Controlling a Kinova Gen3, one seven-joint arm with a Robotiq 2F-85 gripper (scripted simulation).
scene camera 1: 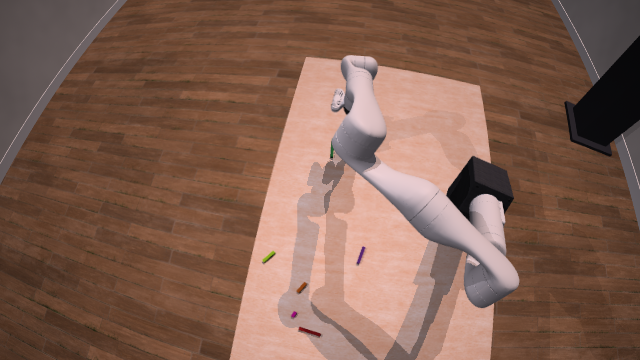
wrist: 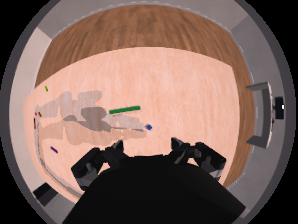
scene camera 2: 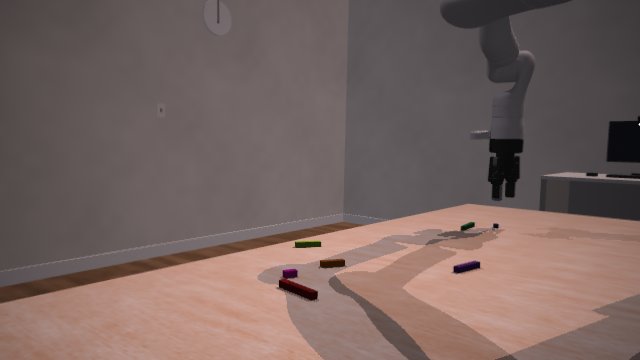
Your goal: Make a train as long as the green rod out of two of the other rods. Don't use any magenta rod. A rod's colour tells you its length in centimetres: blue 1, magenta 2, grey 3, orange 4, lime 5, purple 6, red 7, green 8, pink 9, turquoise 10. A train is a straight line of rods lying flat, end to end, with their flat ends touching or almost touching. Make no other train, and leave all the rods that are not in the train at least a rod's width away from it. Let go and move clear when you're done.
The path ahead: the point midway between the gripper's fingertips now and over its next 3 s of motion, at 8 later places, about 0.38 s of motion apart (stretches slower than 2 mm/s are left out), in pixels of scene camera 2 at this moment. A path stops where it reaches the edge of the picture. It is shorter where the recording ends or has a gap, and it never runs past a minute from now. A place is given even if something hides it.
My gripper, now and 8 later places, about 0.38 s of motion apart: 503, 198; 484, 197; 448, 194; 416, 194; 387, 198; 365, 205; 356, 215; 359, 223; 358, 223
